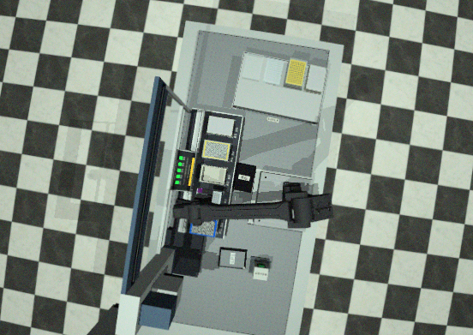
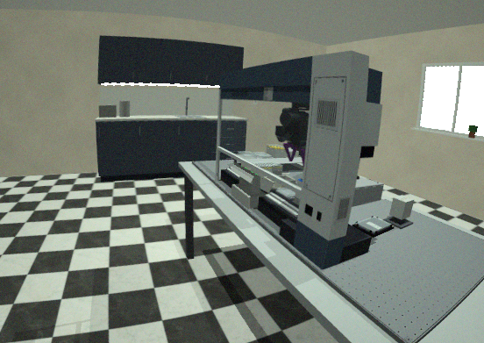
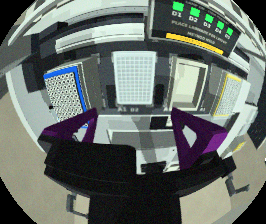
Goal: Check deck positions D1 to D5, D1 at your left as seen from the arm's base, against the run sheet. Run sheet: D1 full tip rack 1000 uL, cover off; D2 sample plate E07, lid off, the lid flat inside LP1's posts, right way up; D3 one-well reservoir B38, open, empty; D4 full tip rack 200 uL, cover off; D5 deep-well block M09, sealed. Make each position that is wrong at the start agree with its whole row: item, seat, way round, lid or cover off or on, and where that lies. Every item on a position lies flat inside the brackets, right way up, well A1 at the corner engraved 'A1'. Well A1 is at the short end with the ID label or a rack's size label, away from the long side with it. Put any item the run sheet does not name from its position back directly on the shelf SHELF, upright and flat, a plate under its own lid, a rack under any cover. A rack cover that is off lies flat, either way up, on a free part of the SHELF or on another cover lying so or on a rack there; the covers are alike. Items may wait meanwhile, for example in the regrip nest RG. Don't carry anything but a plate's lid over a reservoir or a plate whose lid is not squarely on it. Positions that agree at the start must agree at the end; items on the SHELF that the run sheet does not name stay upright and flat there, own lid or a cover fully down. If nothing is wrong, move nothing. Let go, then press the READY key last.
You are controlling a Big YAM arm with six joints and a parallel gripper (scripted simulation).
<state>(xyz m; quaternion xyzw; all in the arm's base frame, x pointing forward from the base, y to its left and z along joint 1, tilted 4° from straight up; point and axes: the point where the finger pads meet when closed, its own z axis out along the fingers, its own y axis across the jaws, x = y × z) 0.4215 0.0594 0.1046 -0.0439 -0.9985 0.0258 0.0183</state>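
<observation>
Right now my hand is 13 cm above the clear plate. Round my hand: cream reservoir: 13 cm below, 12 cm to the right, 2 cm behind; clear rack cover: 25 cm to the right, 7 cm below, 3 cm behind; blue-framed tip rack: 12 cm to the left, 7 cm below.
</observation>
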